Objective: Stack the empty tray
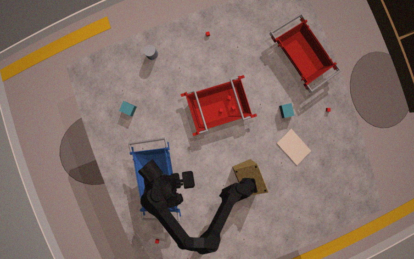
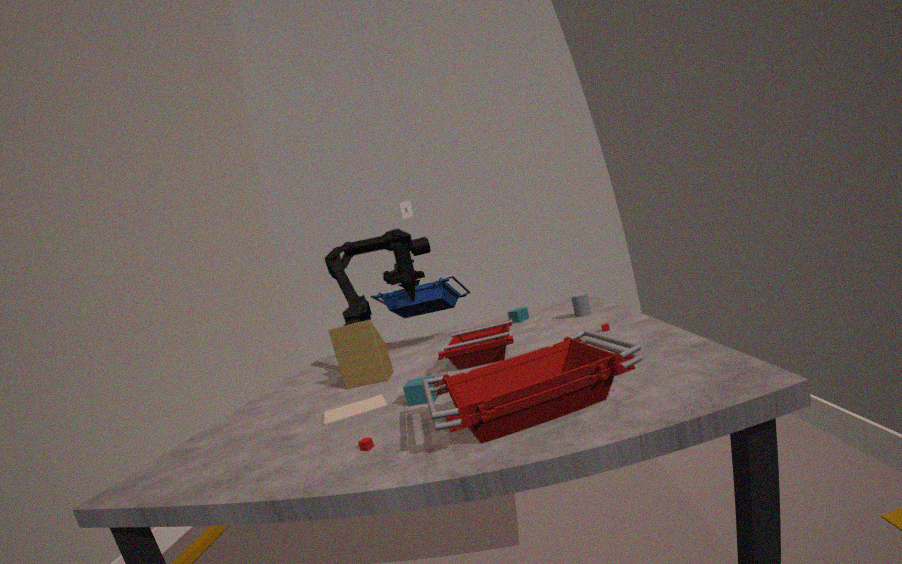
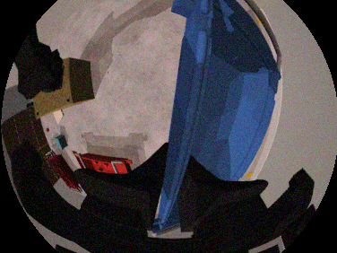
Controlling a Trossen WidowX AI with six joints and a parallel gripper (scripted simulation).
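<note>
Right now my gripper tip is 1 cm short of the blue tray and 8 cm to the right of it. Also, from my gripper tip: beige sheet: 3 cm behind, 57 cm to the right, 18 cm below; grey cylinder: 57 cm ahead, 2 cm to the right, 15 cm below.
</note>
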